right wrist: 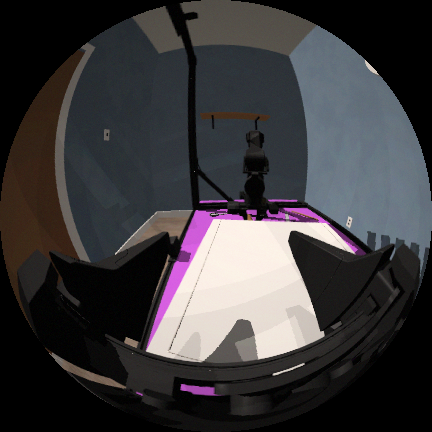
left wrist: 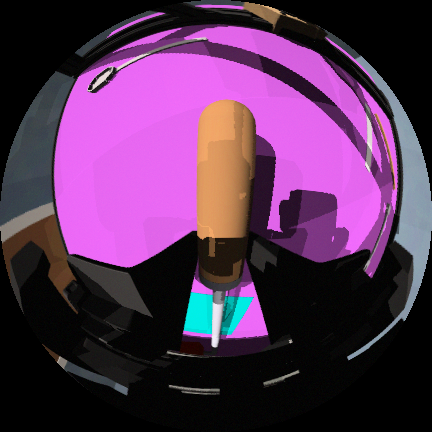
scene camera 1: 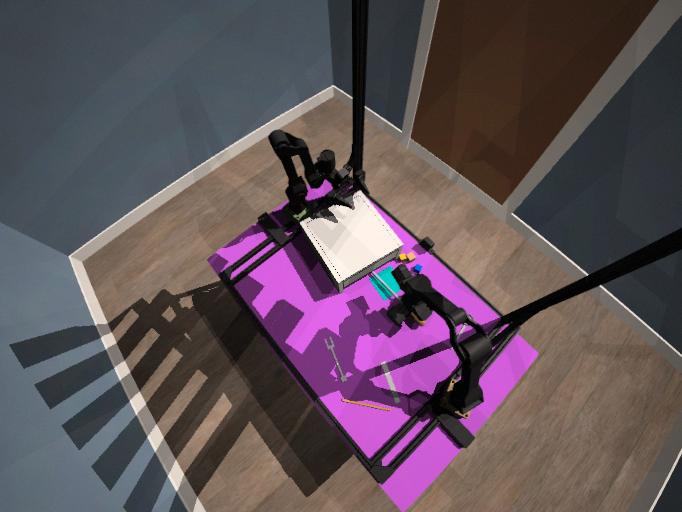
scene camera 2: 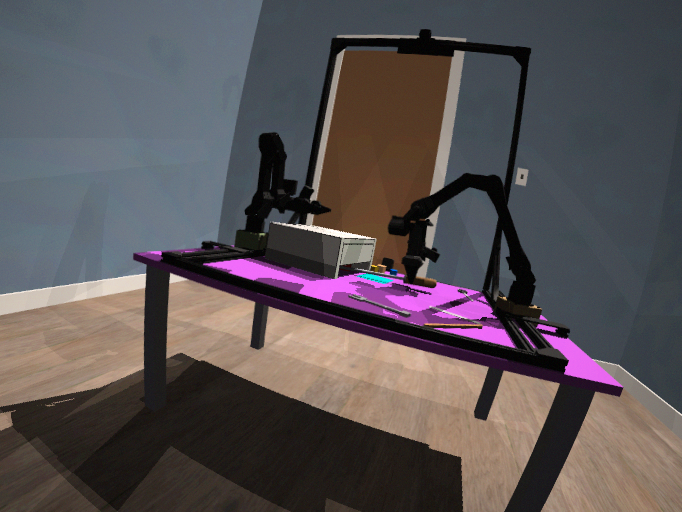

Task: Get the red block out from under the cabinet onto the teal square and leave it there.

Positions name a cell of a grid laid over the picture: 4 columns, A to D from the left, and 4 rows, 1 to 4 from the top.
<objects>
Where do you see a wooden-handled hook tool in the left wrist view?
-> C2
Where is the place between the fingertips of my right gripper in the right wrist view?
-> At C3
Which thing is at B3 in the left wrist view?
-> A teal square.
</objects>
